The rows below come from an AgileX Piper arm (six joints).
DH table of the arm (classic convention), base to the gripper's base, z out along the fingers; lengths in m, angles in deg. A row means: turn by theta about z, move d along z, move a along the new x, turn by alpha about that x. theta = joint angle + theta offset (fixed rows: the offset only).
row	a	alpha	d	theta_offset
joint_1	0	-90	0.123	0
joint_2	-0.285	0	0	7.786
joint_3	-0.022	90	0	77.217
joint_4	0	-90	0.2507	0
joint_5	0	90	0	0
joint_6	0	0	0.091	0
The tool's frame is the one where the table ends.
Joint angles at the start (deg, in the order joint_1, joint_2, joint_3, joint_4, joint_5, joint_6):
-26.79, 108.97, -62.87, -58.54, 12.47, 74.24
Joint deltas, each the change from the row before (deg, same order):
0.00, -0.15, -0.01, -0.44, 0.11, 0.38
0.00, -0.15, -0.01, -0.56, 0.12, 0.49
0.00, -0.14, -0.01, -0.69, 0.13, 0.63
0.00, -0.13, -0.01, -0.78, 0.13, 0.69
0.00, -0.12, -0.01, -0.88, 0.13, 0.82
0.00, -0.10, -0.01, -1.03, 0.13, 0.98
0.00, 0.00, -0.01, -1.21, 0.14, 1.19
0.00, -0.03, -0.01, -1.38, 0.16, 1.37
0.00, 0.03, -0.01, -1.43, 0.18, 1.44
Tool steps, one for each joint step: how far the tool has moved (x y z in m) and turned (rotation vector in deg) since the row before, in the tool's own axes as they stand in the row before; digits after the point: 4 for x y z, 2 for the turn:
-0.0008, -0.0002, -0.0008, 0.09, -0.21, -0.02
-0.0008, -0.0002, -0.0008, 0.10, -0.24, -0.03
-0.0008, -0.0002, -0.0008, 0.12, -0.26, -0.01
-0.0008, -0.0002, -0.0007, 0.13, -0.27, -0.04
-0.0008, -0.0002, -0.0007, 0.14, -0.29, -0.01
-0.0008, -0.0003, -0.0006, 0.15, -0.31, 0.00
-0.0004, -0.0003, 0.0000, 0.19, -0.26, 0.01
-0.0006, -0.0003, -0.0002, 0.20, -0.33, 0.04
-0.0004, -0.0003, 0.0002, 0.23, -0.29, 0.05

